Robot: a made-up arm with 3 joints. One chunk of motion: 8 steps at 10 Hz.
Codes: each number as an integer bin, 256 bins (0 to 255) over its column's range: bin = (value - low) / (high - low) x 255, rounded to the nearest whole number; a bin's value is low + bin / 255 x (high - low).
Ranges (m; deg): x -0.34..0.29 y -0.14..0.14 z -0.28..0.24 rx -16..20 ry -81..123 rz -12..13
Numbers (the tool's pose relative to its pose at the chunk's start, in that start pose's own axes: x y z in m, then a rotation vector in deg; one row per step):
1: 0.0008 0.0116 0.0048 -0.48 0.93 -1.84
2: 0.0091 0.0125 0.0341 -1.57 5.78 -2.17
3: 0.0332 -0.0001 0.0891 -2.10 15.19 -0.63
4: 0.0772 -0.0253 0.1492 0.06 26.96 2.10
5: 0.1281 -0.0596 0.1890 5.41 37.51 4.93
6: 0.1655 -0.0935 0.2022 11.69 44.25 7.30
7: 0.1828 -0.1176 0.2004 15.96 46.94 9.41
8: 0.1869 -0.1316 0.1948 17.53 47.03 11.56
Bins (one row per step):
1: 138 138 140 110 102 104
2: 141 139 154 102 108 100
3: 151 127 181 98 120 116
4: 169 104 210 114 135 144
5: 189 73 230 152 148 173
6: 205 42 236 196 157 197
7: 212 20 236 226 160 218
8: 213 8 233 238 160 240

